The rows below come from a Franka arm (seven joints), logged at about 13 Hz.
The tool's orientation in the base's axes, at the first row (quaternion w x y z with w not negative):
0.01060 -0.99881 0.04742 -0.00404
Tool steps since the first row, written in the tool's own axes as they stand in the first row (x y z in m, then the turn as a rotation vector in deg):
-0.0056 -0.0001 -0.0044 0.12 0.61 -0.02
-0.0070 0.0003 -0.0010 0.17 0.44 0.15
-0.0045 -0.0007 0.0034 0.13 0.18 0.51
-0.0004 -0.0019 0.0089 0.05 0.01 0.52
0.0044 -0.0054 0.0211 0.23 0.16 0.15
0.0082 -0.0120 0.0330 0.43 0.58 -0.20
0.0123 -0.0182 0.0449 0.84 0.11 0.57
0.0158 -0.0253 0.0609 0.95 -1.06 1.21
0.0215 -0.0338 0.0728 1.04 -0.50 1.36
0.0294 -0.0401 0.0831 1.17 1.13 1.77
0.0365 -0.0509 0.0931 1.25 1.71 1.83
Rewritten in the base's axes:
-0.0056 0.0005 0.0044 0.06 -0.62 0.01
-0.0070 0.0003 0.0009 0.13 -0.45 -0.16
-0.0044 0.0012 -0.0034 0.12 -0.18 -0.51
-0.0001 0.0021 -0.0089 0.05 0.00 -0.52
0.0051 0.0054 -0.0209 0.22 -0.18 -0.15
0.0096 0.0119 -0.0327 0.37 -0.62 0.19
0.0144 0.0179 -0.0444 0.83 -0.18 -0.57
0.0187 0.0249 -0.0602 1.06 0.99 -1.18
0.0253 0.0331 -0.0719 1.09 0.43 -1.34
0.0338 0.0389 -0.0820 1.07 -1.20 -1.79
0.0420 0.0491 -0.0917 1.10 -1.78 -1.86

